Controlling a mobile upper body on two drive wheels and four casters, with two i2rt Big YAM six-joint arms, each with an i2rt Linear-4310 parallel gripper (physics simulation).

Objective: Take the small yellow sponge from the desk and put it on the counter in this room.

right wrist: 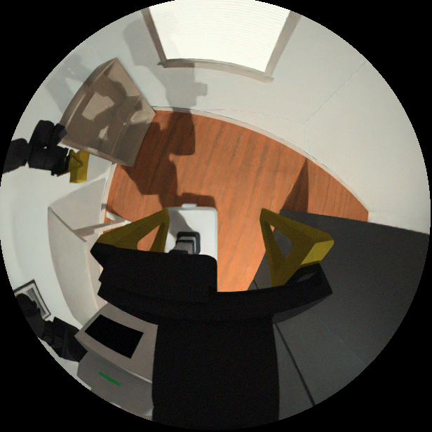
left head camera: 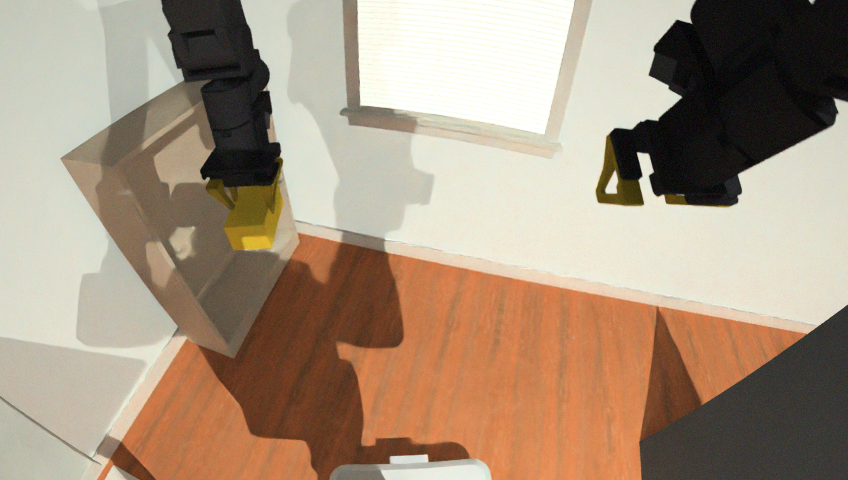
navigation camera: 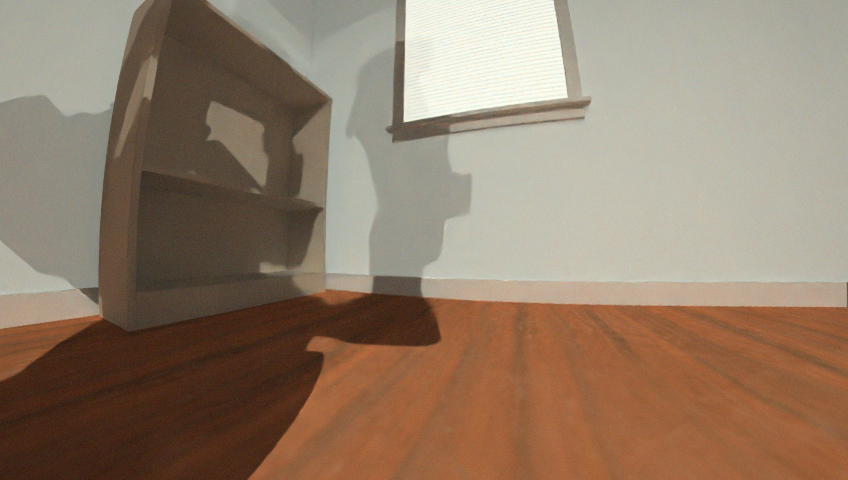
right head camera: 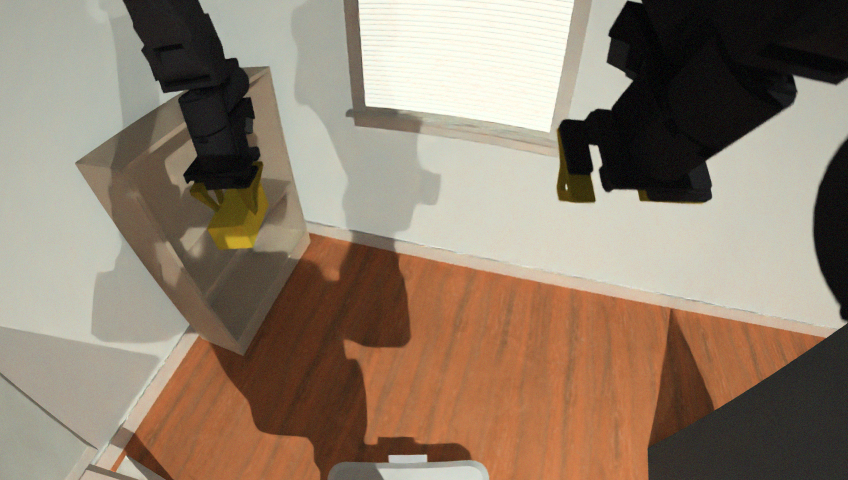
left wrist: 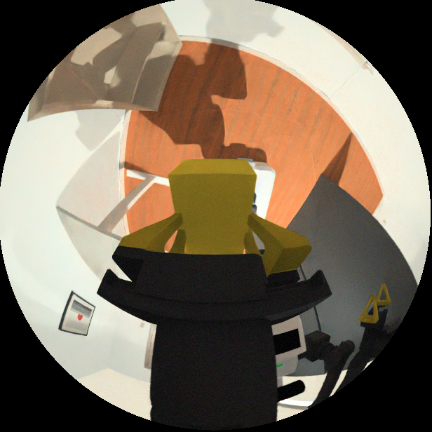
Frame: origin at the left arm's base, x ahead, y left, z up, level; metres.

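Where they show: left gripper, fingertip midpoint: [left head camera: 255, 212] [right head camera: 239, 214]; right gripper, fingertip midpoint: [left head camera: 633, 197] [right head camera: 601, 194].
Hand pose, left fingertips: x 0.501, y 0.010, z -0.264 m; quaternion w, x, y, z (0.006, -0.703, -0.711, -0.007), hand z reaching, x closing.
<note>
After its pixels a point has its place.
The small yellow sponge [left head camera: 252, 221] {x 0.458, y -0.002, z -0.244 m} [right head camera: 236, 223] {x 0.455, y -0.008, z -0.244 m} [left wrist: 213, 205] [right wrist: 81, 172] is a block held between the fingers of my left gripper [left head camera: 254, 205] {x 0.501, y 0.010, z -0.264 m} [right head camera: 233, 201] {x 0.501, y 0.010, z -0.264 m} [left wrist: 214, 213] [right wrist: 78, 166], which is shut on it. It hangs in the air, in front of the bookshelf in both head views. My right gripper [left head camera: 654, 199] {x 0.357, y -0.451, z -0.126 m} [right head camera: 621, 198] {x 0.357, y -0.451, z -0.126 m} [left wrist: 378, 288] [right wrist: 214, 213] is open and empty. A large dark grey flat top [left head camera: 761, 404] {x 0.208, y -1.206, z -0.721 m} [right head camera: 755, 416] {x 0.223, y -1.211, z -0.781 m} [left wrist: 350, 240] [right wrist: 370, 270] lies at the right; I cannot tell if it is the counter. The pale desk [left head camera: 35, 443] {x 0.173, y 0.416, z -0.460 m} [right head camera: 29, 419] {x 0.183, y 0.454, z -0.460 m} [left wrist: 85, 240] [right wrist: 70, 260] shows at the left.
A beige bookshelf [left head camera: 142, 237] {x 0.842, y 0.626, z -0.632 m} [navigation camera: 116, 237] {x 0.852, y 0.663, z -1.161 m} stands in the corner at the left. A window [left head camera: 458, 59] {x 1.420, y -0.440, z -0.311 m} [navigation camera: 484, 59] {x 1.412, y -0.464, z -0.293 m} is in the wall ahead. The wooden floor [left head camera: 505, 356] {x 0.821, y -0.697, z -1.410 m} [navigation camera: 535, 386] {x 0.725, y -0.388, z -1.410 m} carries the robot's shadow. My white base [left head camera: 410, 472] {x 0.287, y -0.226, z -1.150 m} shows at the bottom edge.
</note>
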